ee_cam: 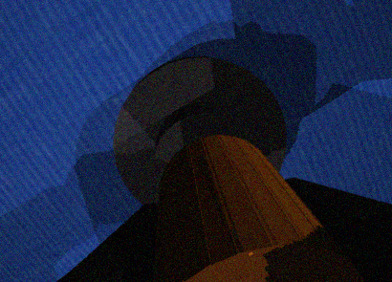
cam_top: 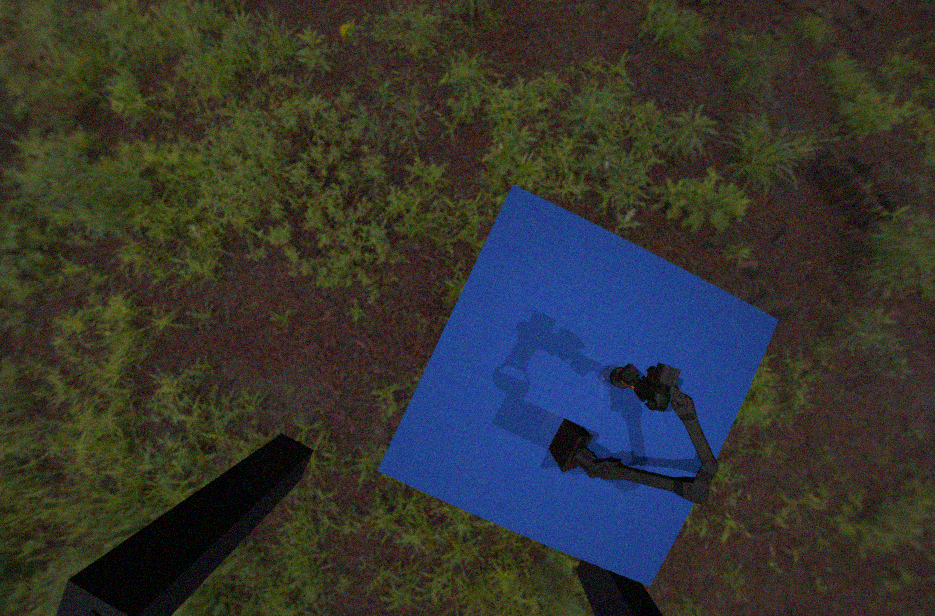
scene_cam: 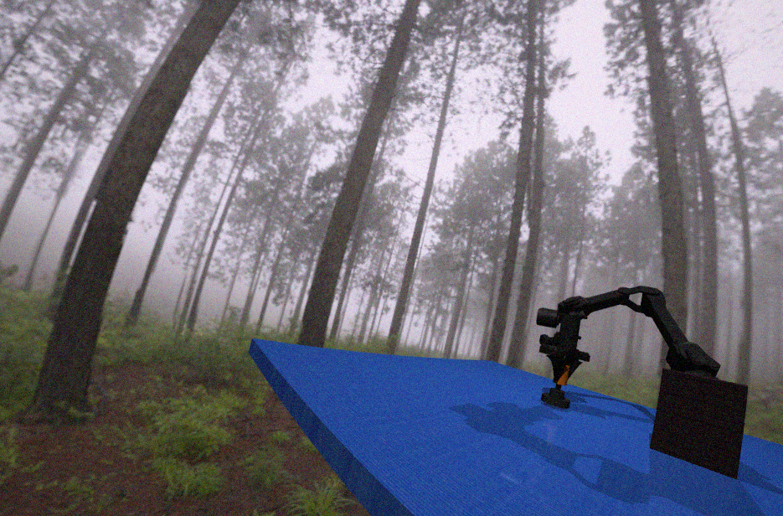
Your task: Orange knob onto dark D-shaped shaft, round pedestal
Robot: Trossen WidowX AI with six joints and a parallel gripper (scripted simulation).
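The orange knob lies 20 mm above my gripper tip. Round my gripper tip: dark round pedestal (40 mm below).
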